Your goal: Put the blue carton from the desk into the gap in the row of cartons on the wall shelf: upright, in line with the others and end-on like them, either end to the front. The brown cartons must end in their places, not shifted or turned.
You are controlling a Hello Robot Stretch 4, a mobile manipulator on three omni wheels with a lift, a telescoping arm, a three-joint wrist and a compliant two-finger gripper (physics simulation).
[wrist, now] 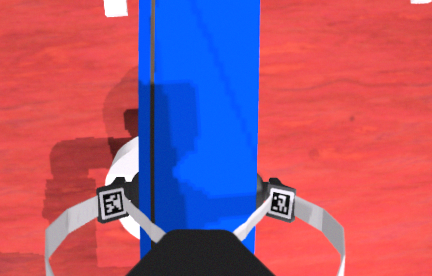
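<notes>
The blue carton [225, 125] fills the middle of the wrist view from the top edge down to the gripper body. A thin dark line runs lengthwise near its left edge, and a shadow falls across its face. My gripper [196, 189] is shut on the blue carton, with one dark fingertip pressed against each long side. The fingertips are partly hidden by the carton, and its near end is hidden behind the black gripper body. The wall shelf, its gap, the brown cartons and the desk do not show in this view.
A red, wood-grained surface [340, 150] lies below and around the carton. A white rounded object [123, 162] shows partly behind the carton's left side. Small white pieces show at the top edge, one left of the carton [116, 7] and one at the right corner.
</notes>
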